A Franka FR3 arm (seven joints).
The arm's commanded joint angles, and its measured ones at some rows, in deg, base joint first. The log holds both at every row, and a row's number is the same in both.
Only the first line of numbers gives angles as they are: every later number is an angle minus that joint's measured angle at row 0.
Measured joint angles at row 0:
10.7 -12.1 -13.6 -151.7 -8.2 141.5 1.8
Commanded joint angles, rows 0 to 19:
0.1 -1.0 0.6 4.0 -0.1 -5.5 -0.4
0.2 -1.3 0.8 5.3 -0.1 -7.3 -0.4
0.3 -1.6 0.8 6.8 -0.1 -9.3 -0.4
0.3 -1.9 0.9 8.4 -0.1 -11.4 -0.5
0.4 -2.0 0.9 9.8 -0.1 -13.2 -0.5
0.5 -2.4 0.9 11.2 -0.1 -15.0 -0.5
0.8 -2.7 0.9 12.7 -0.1 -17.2 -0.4
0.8 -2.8 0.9 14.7 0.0 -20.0 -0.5
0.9 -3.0 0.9 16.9 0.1 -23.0 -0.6
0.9 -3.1 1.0 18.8 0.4 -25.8 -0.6
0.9 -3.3 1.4 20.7 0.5 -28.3 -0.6
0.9 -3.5 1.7 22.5 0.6 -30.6 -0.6
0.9 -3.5 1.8 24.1 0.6 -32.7 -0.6
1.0 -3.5 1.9 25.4 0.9 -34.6 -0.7
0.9 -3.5 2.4 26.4 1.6 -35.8 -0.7
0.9 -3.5 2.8 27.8 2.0 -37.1 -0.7
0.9 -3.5 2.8 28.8 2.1 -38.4 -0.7
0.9 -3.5 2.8 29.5 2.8 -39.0 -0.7
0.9 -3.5 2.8 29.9 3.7 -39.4 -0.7
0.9 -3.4 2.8 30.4 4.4 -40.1 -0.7
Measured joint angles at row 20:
0.9 -3.8 2.7 28.0 2.0 -37.1 0.0
